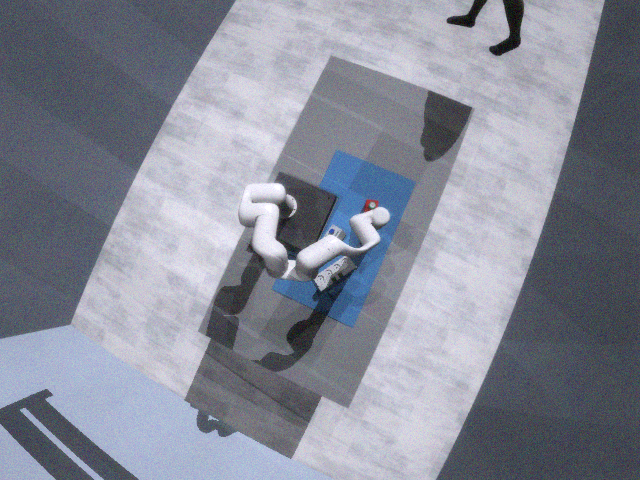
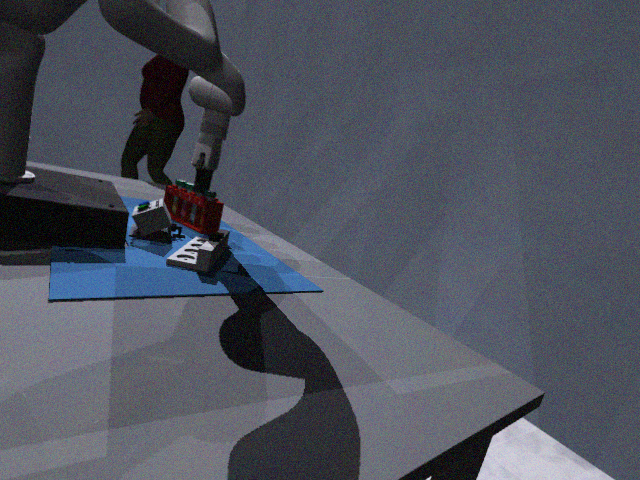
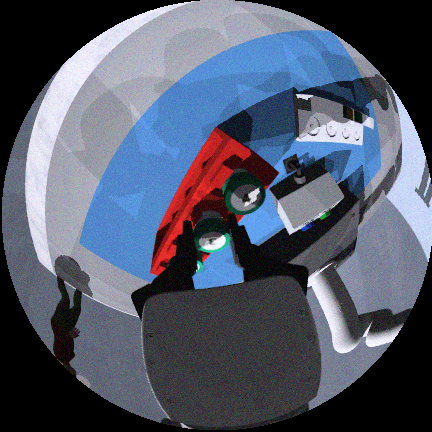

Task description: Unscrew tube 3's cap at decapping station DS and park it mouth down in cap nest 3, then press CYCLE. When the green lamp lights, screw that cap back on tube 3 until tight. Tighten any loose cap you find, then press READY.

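Frame: origin at the arm's base, x ahead, y right, z down, level; centimetres.
Seen in the pictures: gripper, fingertip midpoint: [image 2: 200, 192] [image 3: 209, 227]; arm's base at its link origin: [image 1: 285, 206] [image 3: 320, 272].
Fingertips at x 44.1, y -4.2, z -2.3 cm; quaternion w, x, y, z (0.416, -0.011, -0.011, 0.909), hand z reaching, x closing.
Observation:
Offsets run from my fingertips to a thing's top centre. "pt": to the spot under its first point. Level surfaces: height alone.
A red tube rack [image 3: 189, 189] [image 2: 194, 210] [image 1: 370, 205] stands on the blue mat @(dz +10.8 cm) [image 3: 132, 160] [image 2: 151, 276] [image 1: 356, 176]. It holds tubes with green caps marked with numbers. My gripper [image 3: 209, 227] [image 2: 203, 177] is shut on tube 3's cap @(dx -0.3, dy -0.3, dz -1.5 cm) [image 3: 212, 240], one black finger on each side. Tube 4's cap @(dx +0.8, dy +4.8, dz -1.3 cm) [image 3: 244, 196] sits just beyond it on the rack. The cap nest block @(pt dx -8.2, dy +24.8, dz +10.2 cm) [image 3: 330, 125] [image 2: 196, 252] [image 1: 334, 273] with its round nests lies farther off. A grey button box @(dx -15.5, dy +10.7, dz +2.4 cm) [image 3: 308, 201] [image 2: 151, 216] [image 1: 335, 232] with blue and green buttons stands between them.
A dark box [image 2: 99, 214] [image 1: 309, 211] stands at the mat's edge by the arm's base. A person [image 2: 158, 119] stands on the floor beyond the table. The grey table @(dz +11.1 cm) [image 2: 390, 362] reaches far to the right.

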